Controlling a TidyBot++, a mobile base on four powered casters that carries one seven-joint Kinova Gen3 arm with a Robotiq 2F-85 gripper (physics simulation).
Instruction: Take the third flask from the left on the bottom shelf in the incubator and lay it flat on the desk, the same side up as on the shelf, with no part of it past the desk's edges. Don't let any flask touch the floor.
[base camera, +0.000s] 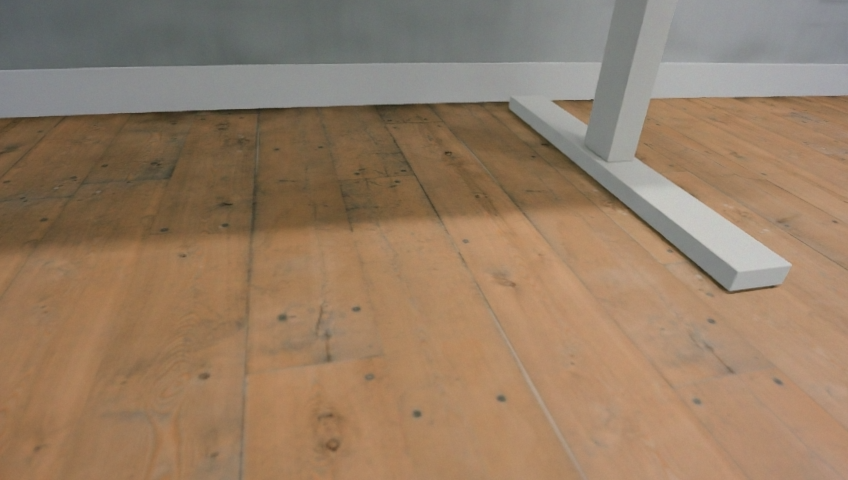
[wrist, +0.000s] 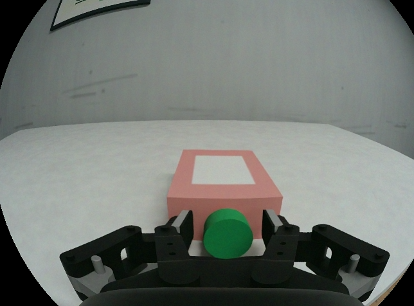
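A pink flask with a white label on its upper face and a green cap lies flat on the white desk in the wrist view, its cap toward my gripper. My gripper is open, with one finger on each side of the green cap and a gap between each finger and the cap. The flask's underside is hidden. Desk surface shows around the flask on the left, right and far sides. The incubator does not show in either view.
A grey wall stands behind the desk, with part of a framed picture at upper left. In the base camera view a white desk leg rises from a long foot on the wooden floor, at the right.
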